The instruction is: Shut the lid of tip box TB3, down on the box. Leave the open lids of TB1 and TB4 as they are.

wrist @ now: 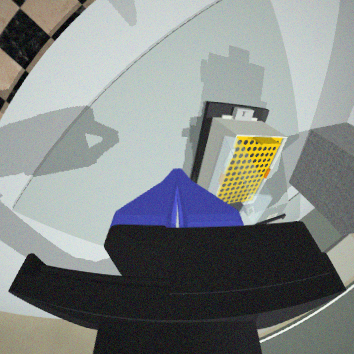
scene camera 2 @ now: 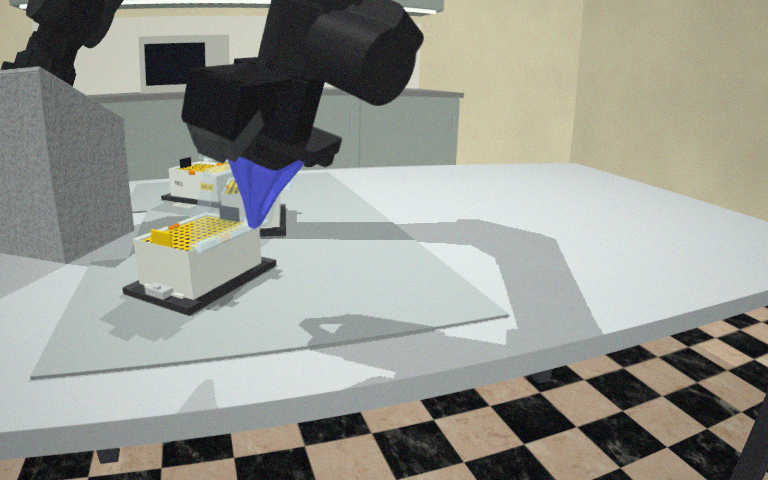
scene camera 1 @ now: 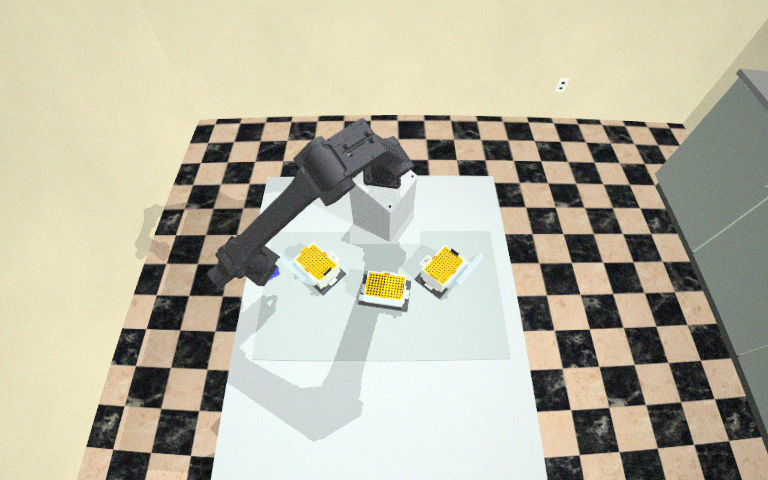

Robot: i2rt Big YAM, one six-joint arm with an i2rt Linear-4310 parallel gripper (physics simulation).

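Places are measured from the arm's base along level axes (x right, y ahead, z up), in centimetres.
Pixels of known places: gripper, between the fingertips: (wrist: 176,174) (scene camera 2: 254,225) (scene camera 1: 278,273); arm's base, origin of its link: (scene camera 2: 38,93) (scene camera 1: 381,174).
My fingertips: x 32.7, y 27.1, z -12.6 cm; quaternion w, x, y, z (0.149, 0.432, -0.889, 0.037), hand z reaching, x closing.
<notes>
For each thing: its top centre in the pictures, then the offset to it from my fingertips. "spot": a spot on its surface instead. Level surfaces: height alone.
- left box, centre of its top: (scene camera 2: 190,223) (wrist: 255,177) (scene camera 1: 318,258) dx -11.7, dy -6.1, dz -2.6 cm
- clear lid, a spot on its surface: (scene camera 1: 294,268) spot: dx -6.3, dy +1.2, dz +5.2 cm
- right box, centre of its top: (scene camera 2: 202,165) (scene camera 1: 441,261) dx -50.8, dy -3.4, dz -2.6 cm
- middle box, centre of its top: (scene camera 1: 385,283) dx -32.7, dy +3.8, dz -1.8 cm
- pale green mat, height of its surface: dz -9.2 cm
- white table, height of its surface: dz -9.5 cm
Three white tip boxes with yellow racks stand on black bases. The left box (scene camera 1: 318,266) (scene camera 2: 169,271) (wrist: 212,145) has a clear lid (scene camera 1: 294,268) standing open along its outer long side. The right box (scene camera 1: 444,266) (scene camera 2: 189,182) also has its clear lid (scene camera 1: 470,268) standing open. The middle box (scene camera 1: 385,287) is partly behind the fingers in scene camera 2; its lid angle is unclear. I cannot tell surely which box is TB3. My gripper (scene camera 1: 274,273) (scene camera 2: 254,224) (wrist: 176,174) is shut and empty, left of the left box in scene camera 1; contact with its lid is unclear.
The boxes stand on a pale green mat (scene camera 1: 441,339) (scene camera 2: 362,283) on the white table (scene camera 1: 453,418) (scene camera 2: 623,226). A grey pedestal (scene camera 1: 385,215) (scene camera 2: 84,181) (wrist: 325,175) carries the arm behind the boxes. Cabinets (scene camera 1: 713,198) (scene camera 2: 407,133) stand beyond the table.
</notes>
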